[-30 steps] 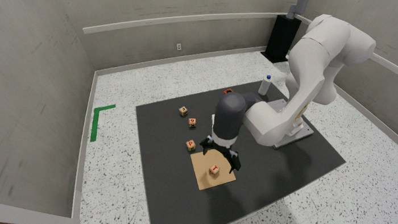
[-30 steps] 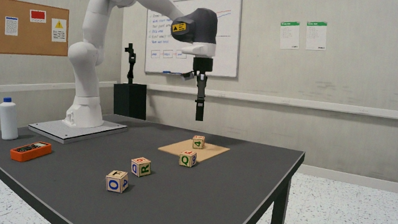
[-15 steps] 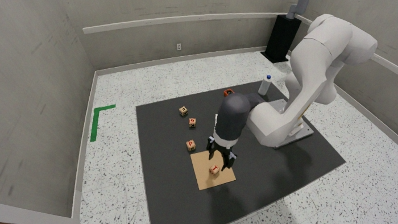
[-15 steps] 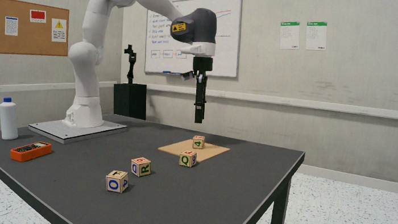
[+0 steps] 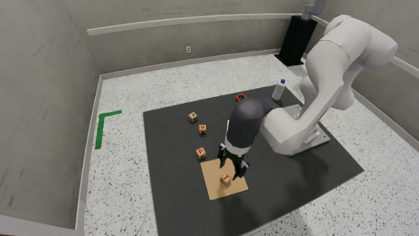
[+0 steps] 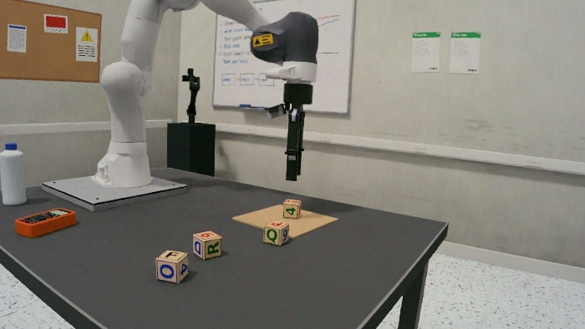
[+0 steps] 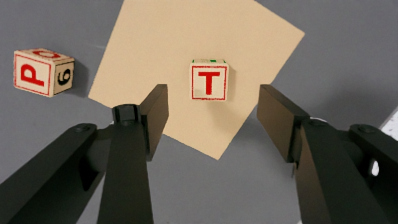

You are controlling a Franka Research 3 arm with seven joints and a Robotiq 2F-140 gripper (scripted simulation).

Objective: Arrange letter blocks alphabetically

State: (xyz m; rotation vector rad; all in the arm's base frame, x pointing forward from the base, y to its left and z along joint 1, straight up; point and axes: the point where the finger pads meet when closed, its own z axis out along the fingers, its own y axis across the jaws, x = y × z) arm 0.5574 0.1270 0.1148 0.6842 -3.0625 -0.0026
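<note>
My hand is 110 mm above the T block. Also, from my hand: tan mat (140 mm below, 30 mm to the right); then white bottle (630 mm behind, 470 mm to the right, 60 mm below); then orange meter (490 mm to the right, 350 mm behind, 120 mm below).
</note>
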